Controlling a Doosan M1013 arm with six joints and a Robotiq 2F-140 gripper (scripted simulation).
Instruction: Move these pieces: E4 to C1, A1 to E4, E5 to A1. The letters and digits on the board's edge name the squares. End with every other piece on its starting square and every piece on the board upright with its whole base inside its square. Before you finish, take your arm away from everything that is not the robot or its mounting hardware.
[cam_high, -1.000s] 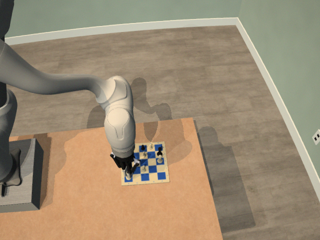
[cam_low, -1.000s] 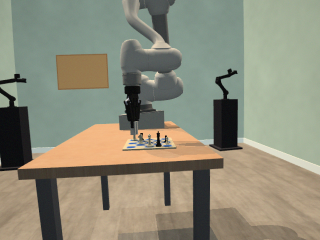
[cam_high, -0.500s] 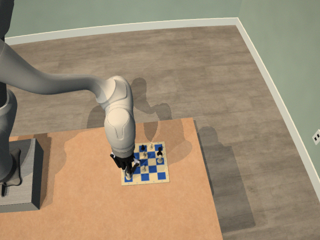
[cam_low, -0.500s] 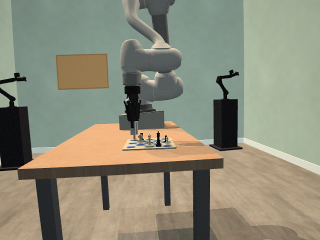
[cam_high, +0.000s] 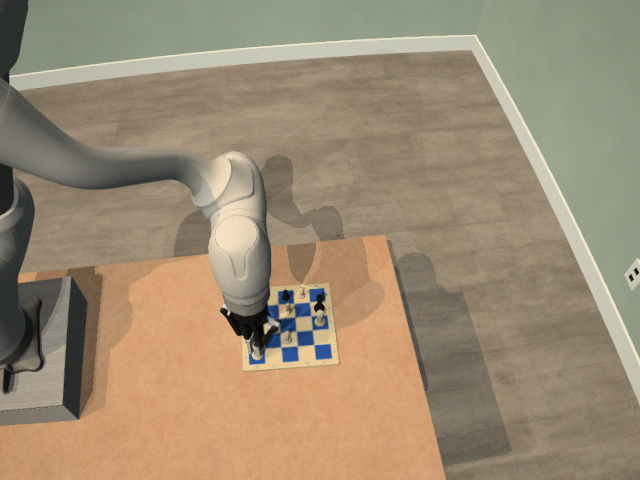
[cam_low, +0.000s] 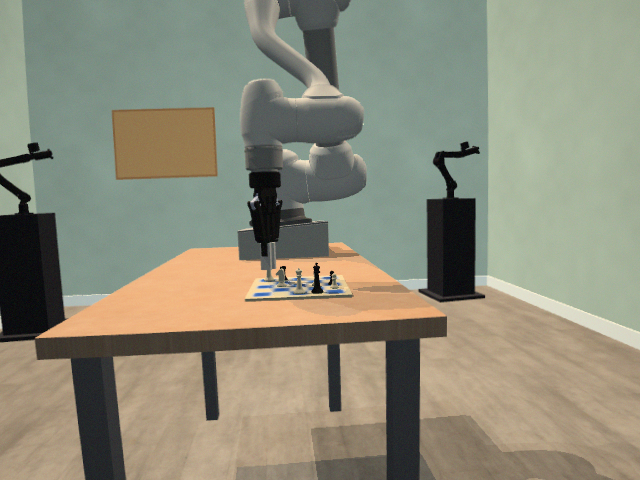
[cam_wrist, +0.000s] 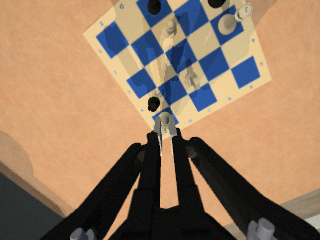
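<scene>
Now: the chessboard 90 mm ahead of my hand, 60 mm to the left of it and 60 mm below it. The rest, counted from my hand: tall white piece 30 mm below.
</scene>
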